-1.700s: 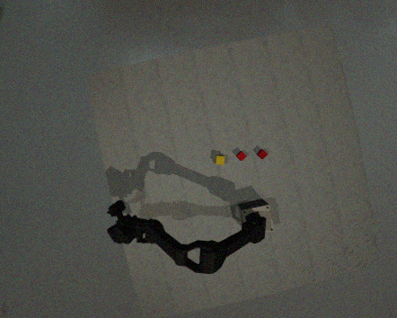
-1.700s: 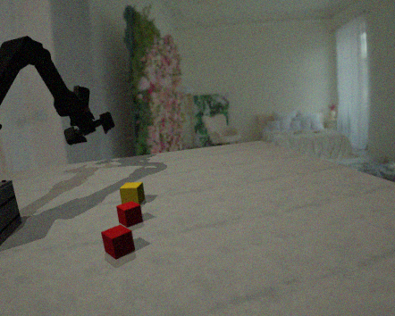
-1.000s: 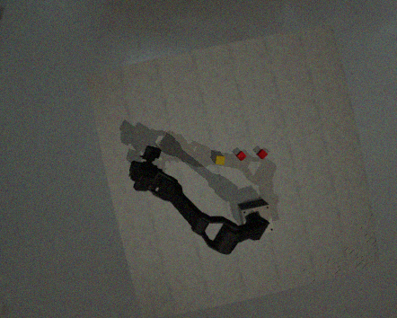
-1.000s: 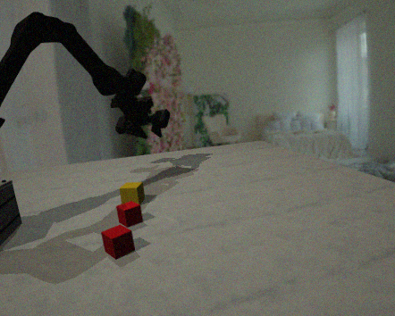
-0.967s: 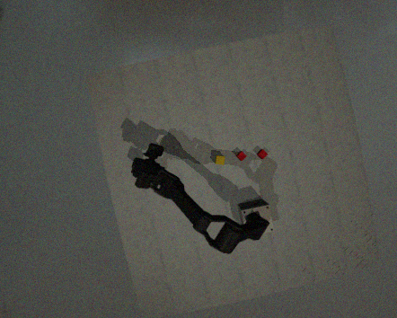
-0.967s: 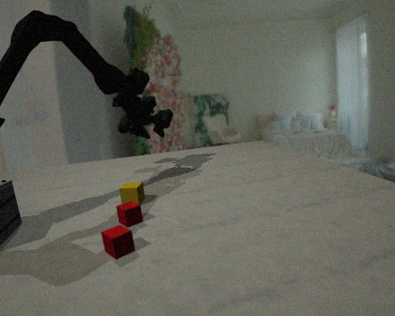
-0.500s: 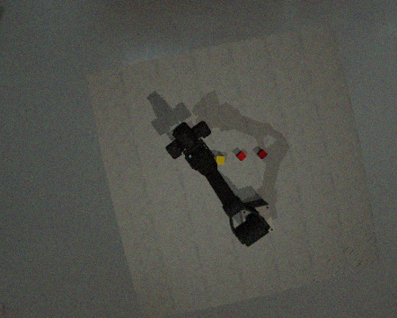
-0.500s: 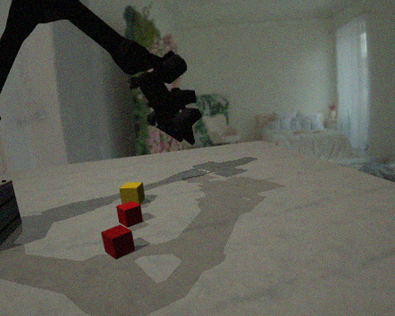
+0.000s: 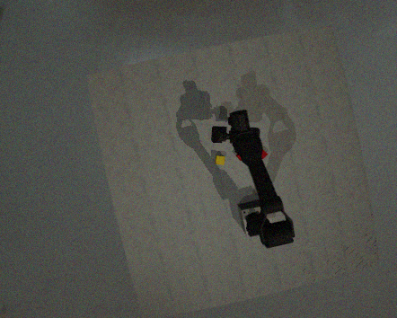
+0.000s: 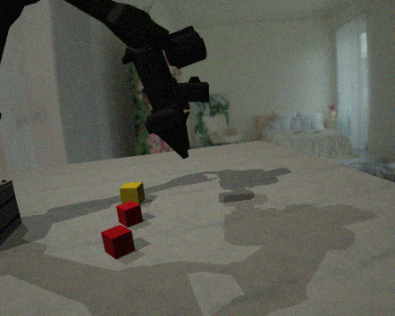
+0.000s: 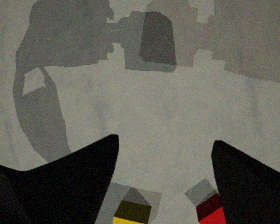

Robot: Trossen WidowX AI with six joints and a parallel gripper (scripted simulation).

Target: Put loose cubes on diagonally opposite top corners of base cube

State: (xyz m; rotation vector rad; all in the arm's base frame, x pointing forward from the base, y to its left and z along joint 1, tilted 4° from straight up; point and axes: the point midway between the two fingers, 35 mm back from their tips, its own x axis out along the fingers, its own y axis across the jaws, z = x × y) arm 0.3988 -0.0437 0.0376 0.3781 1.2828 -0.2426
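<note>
The yellow cube lies 110 mm behind my gripper tip, 90 mm below it and 80 mm to the left of it. Also, from my gripper tip: red cube 130 mm behind, 90 mm below, 20 mm to the right.
</note>
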